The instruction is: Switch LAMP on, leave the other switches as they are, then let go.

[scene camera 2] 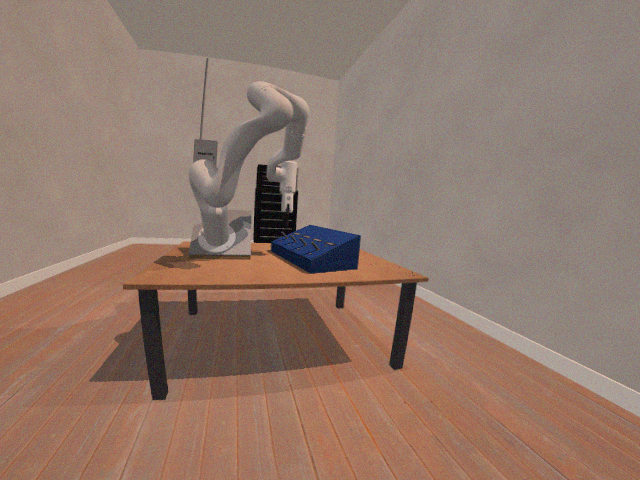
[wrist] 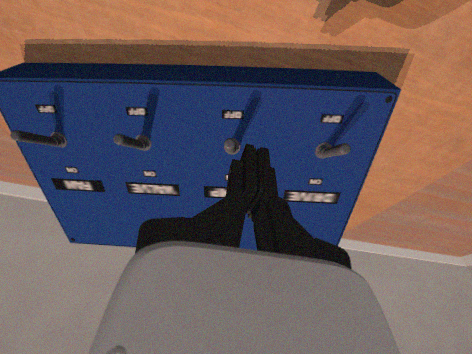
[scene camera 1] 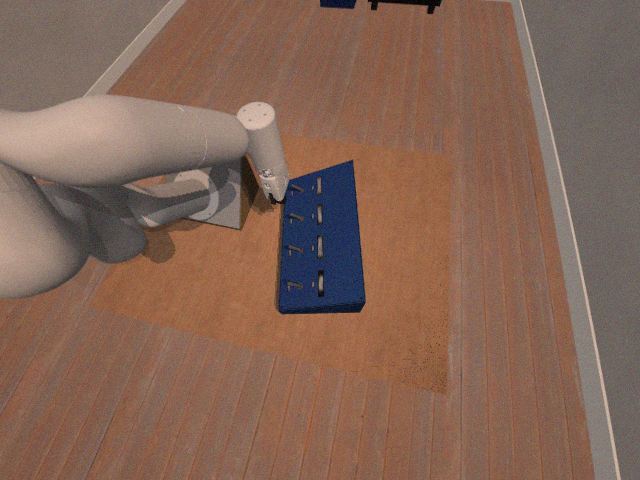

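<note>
The blue switch panel [scene camera 1: 338,232] [scene camera 2: 336,238] [wrist: 105,220] has a row of grey levers. The LAMP lever [wrist: 231,146] is seen nearly end-on in the wrist view, between the OFF and ON marks, so its setting is hard to tell. Its label [wrist: 215,192] is partly hidden by my fingers. My gripper [scene camera 1: 278,200] [scene camera 2: 287,230] [wrist: 250,160] is shut and empty. In the wrist view its fingertips show close beside the LAMP lever, towards DRIVE and the ON side; I cannot tell whether they touch it.
The FAN lever [wrist: 40,138] and VALVE lever [wrist: 132,142] stand to the left of LAMP in the wrist view, and the DRIVE lever [wrist: 334,150] to the right. The panel rests on the wooden table [scene camera 1: 403,248] [scene camera 2: 232,276], beside the robot's base plate [scene camera 1: 227,211] [scene camera 2: 242,250].
</note>
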